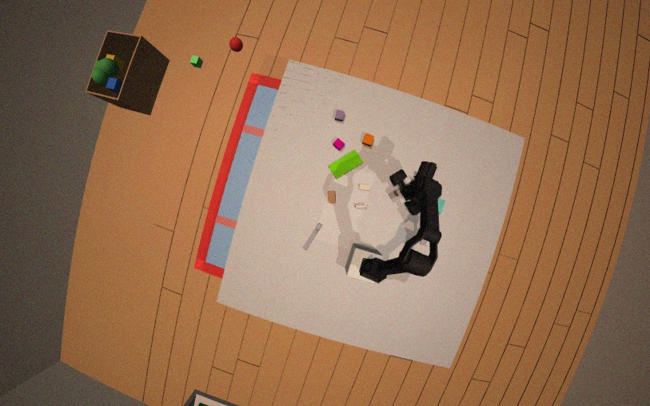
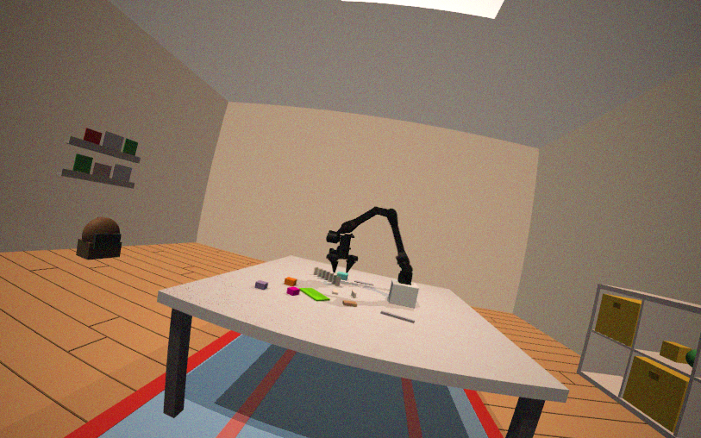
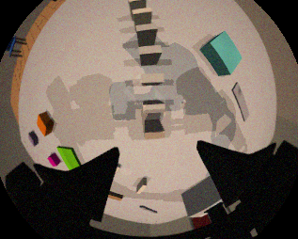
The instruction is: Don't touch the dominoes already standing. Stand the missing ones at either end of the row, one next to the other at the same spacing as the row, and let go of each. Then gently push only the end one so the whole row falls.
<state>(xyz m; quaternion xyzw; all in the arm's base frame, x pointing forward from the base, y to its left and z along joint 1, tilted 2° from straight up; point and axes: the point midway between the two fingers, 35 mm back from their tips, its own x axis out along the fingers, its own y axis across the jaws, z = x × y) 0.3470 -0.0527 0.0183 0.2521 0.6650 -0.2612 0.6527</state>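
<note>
The orange cube lies 21 cm ahead of my gripper tip, 20 cm to the left of it and 6 cm below it. Round my gripper tip: tan block 10 cm behind, 29 cm to the left, 7 cm below; then flat green slab 7 cm ahead, 27 cm to the left, 7 cm below; then teal cube 1 cm ahead, 20 cm to the right, 6 cm below.
</note>
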